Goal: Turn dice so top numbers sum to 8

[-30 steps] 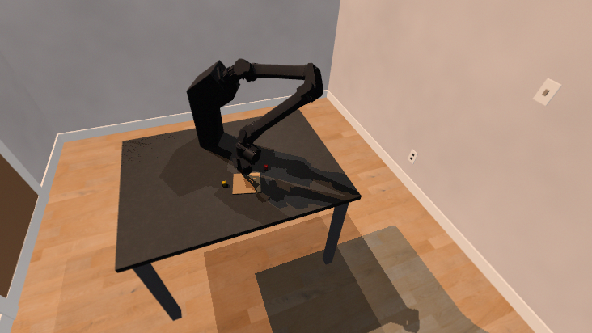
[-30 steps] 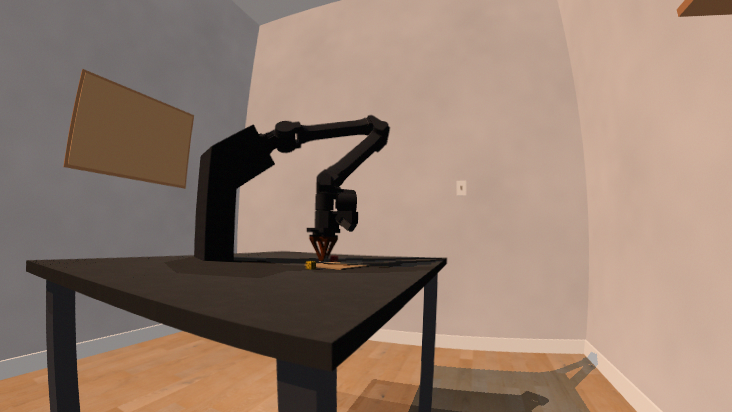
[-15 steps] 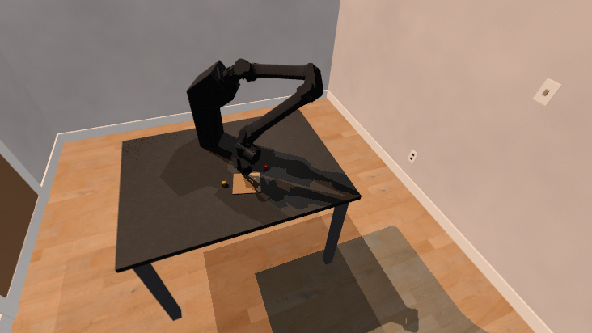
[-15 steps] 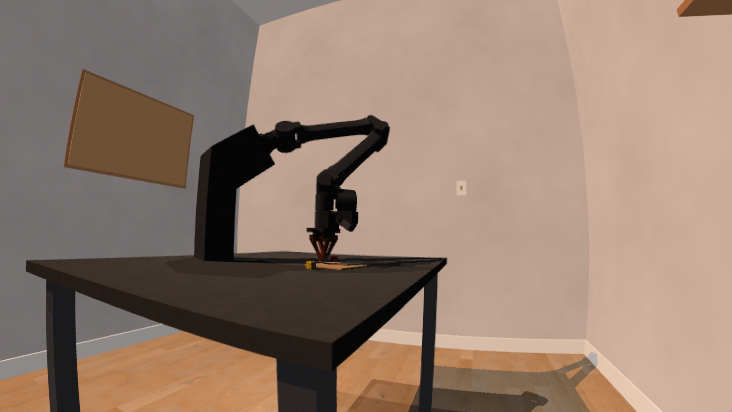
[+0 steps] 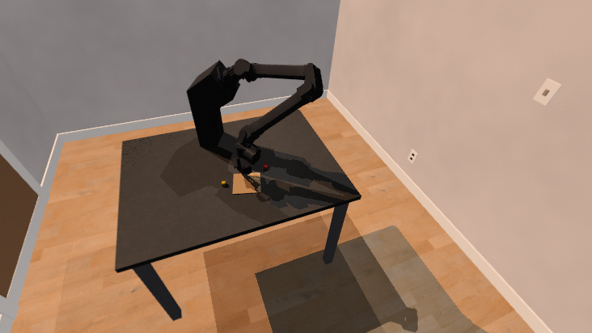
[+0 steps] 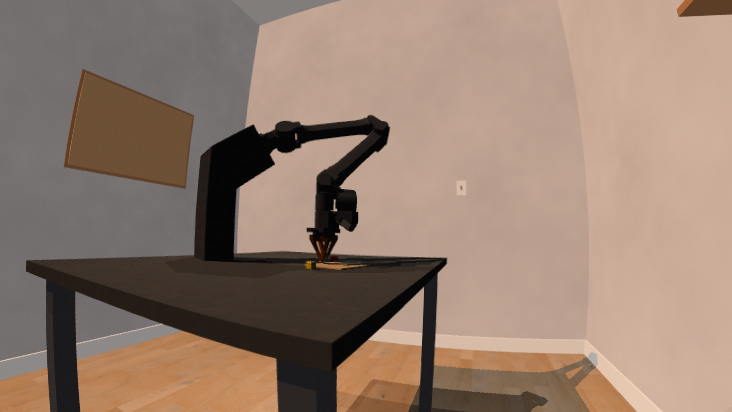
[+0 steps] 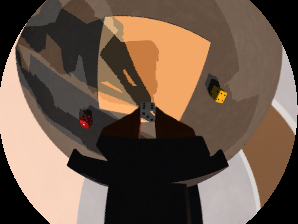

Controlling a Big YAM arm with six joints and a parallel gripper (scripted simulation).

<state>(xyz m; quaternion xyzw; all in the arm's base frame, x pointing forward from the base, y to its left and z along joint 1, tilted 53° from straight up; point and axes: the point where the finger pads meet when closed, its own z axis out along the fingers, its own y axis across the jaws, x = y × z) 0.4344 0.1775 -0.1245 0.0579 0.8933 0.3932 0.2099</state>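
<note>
My hand is right at the white die. Also, from my hand: yellow die: 40 mm ahead, 110 mm to the right, 10 mm below; tan mat: 50 mm ahead, 20 mm below; red die: 40 mm behind, 120 mm to the left, 10 mm below.
</note>
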